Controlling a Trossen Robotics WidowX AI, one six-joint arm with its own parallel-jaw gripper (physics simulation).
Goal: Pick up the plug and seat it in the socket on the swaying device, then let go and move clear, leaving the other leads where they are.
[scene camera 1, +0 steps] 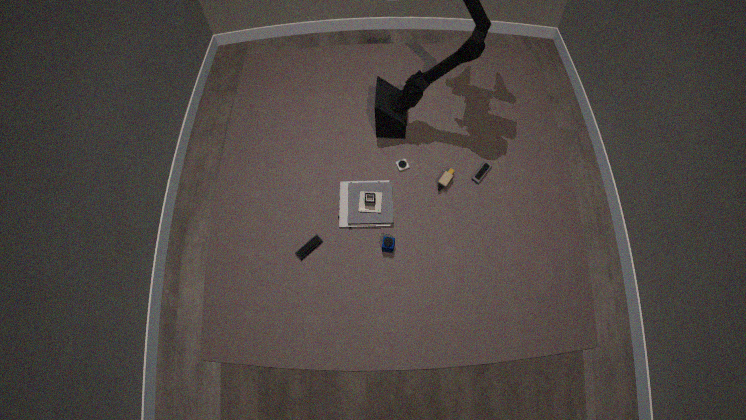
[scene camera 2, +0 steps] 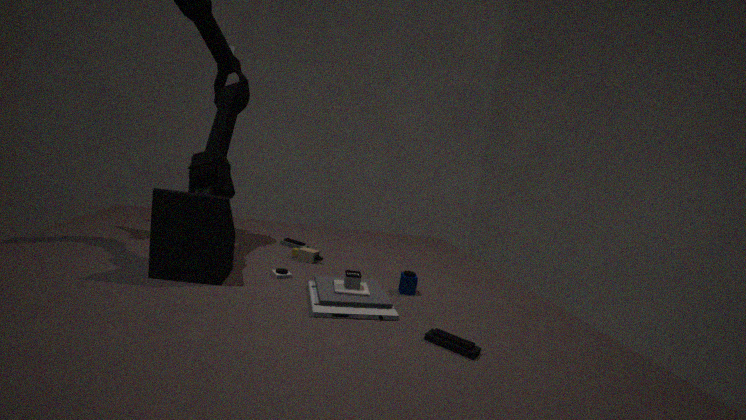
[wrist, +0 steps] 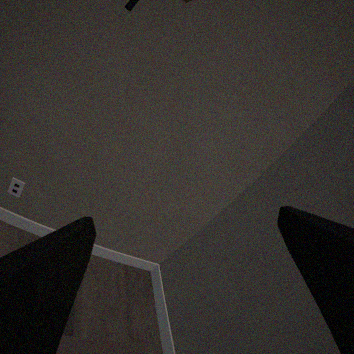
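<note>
A beige block with a yellow end and a black end (scene camera 1: 445, 178) (scene camera 2: 308, 254) lies on the mat; it looks like the plug. The device (scene camera 1: 354, 218) (scene camera 2: 327, 298) is a grey plate over a white base. A small upright square socket (scene camera 1: 370, 203) (scene camera 2: 352, 282) stands on the white pad on its top, its opening upward. My gripper (wrist: 186, 221) is open with nothing between the fingers. It faces the room's wall, far from the plug and device; the fingers do not show in the scene views.
A blue block (scene camera 1: 387, 246) (scene camera 2: 408, 285) stands near the device. A white square piece with a black disc (scene camera 1: 402, 164) (scene camera 2: 281, 272), a grey-and-black bar (scene camera 1: 481, 172) (scene camera 2: 293, 243) and a black strip (scene camera 1: 309, 247) (scene camera 2: 452, 343) lie around it. The arm's dark base (scene camera 1: 390, 122) (scene camera 2: 190, 234) stands behind.
</note>
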